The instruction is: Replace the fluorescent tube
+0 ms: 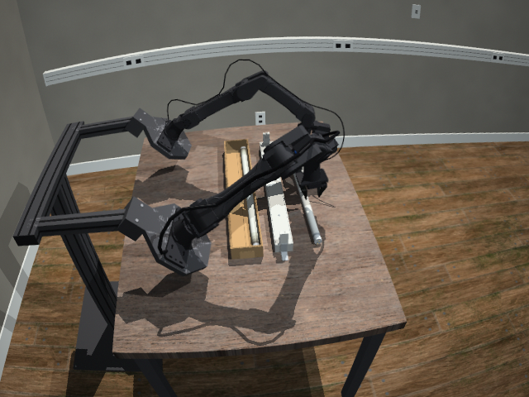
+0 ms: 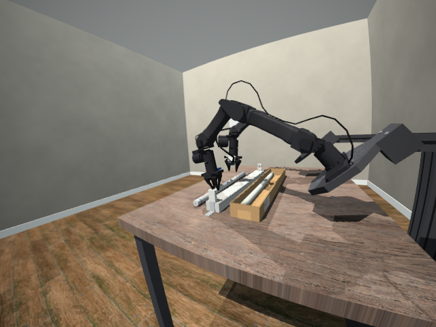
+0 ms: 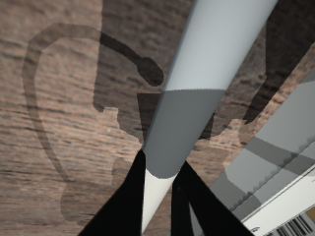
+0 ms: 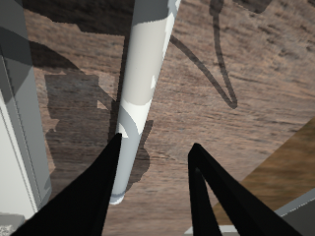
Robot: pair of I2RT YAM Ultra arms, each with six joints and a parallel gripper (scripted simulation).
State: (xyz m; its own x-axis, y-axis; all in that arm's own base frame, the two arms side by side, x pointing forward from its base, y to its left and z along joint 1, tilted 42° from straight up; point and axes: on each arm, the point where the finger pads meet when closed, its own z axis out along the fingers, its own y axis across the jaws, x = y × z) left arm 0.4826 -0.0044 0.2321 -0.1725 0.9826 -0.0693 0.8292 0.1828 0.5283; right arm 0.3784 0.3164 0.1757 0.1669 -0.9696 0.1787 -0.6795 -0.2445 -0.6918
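My right hand is 13 cm to the right of the LED tube and 6 cm above it. From my right hand the other things lie so: old fluorescent tube (20 cm behind, 15 cm to the left, 5 cm below); light fixture (14 cm to the left, 10 cm behind, 2 cm below); carton (23 cm behind, 15 cm to the left, 4 cm below).
My left gripper is now 10 mm past the LED tube, 120 mm to the left of it and 10 mm above it. From my left hand the other things lie so: old fluorescent tube 210 mm behind, 100 mm to the right; light fixture 120 mm behind, 110 mm to the right, 30 mm above; carton 240 mm behind, 90 mm to the right, 10 mm above.
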